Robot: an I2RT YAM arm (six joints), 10 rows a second.
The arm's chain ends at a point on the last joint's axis. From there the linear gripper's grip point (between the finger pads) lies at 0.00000 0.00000 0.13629 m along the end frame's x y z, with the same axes.
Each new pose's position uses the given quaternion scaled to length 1; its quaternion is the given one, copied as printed.
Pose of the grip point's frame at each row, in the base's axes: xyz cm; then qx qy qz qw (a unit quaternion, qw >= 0):
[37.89 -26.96 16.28 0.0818 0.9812 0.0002 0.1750]
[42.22 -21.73 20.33 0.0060 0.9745 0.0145 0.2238]
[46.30 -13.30 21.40 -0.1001 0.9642 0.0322 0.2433]
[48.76 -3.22 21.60 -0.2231 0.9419 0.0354 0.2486]
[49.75 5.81 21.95 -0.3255 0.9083 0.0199 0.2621]
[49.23 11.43 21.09 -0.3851 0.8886 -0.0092 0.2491]
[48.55 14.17 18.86 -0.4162 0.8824 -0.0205 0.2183]
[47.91 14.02 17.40 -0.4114 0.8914 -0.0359 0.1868]
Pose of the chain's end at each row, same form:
[33.21 -26.58 29.07 0.0818 0.9812 0.0002 0.1750]
[36.27 -22.08 32.59 0.0060 0.9745 0.0145 0.2238]
[39.99 -14.81 33.39 -0.1001 0.9642 0.0322 0.2433]
[42.59 -5.64 33.51 -0.2231 0.9419 0.0354 0.2486]
[43.44 2.99 33.70 -0.3255 0.9083 0.0199 0.2621]
[43.10 9.04 33.03 -0.3851 0.8886 -0.0092 0.2491]
[43.07 12.19 31.18 -0.4162 0.8824 -0.0205 0.2183]
[42.97 12.80 30.04 -0.4114 0.8914 -0.0359 0.1868]

